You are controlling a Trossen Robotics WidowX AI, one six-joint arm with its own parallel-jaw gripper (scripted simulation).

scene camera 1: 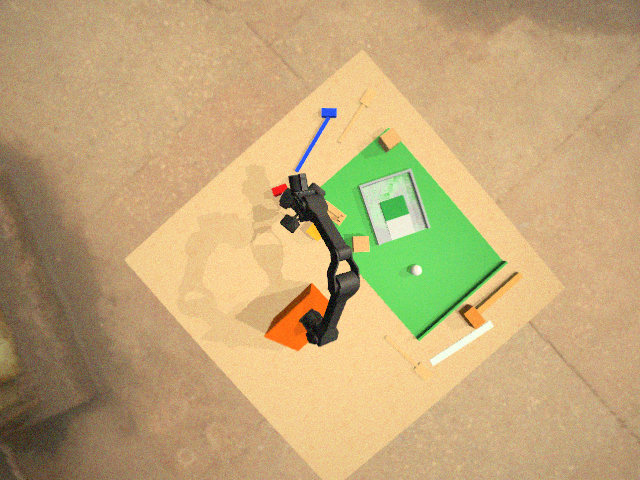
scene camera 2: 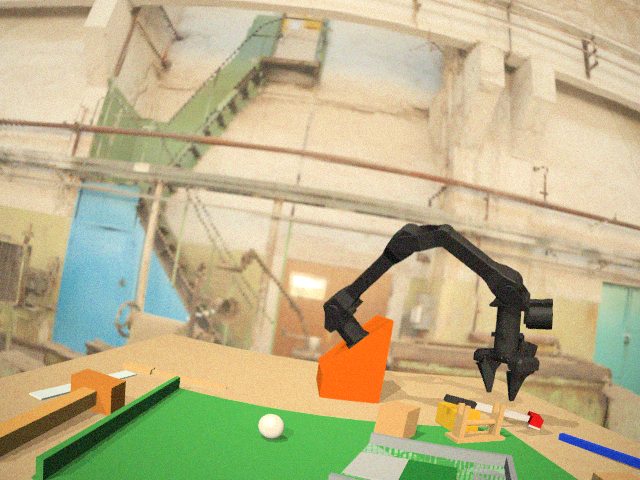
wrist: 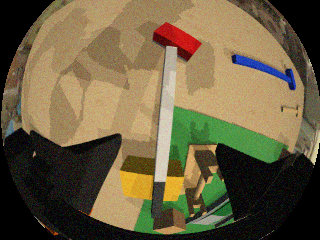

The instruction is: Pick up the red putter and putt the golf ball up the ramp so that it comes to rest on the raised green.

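There is a green mat here, and I see that on the mat (wrist: 188, 127) and (scene camera 2: 500, 431) are one and the same spot.
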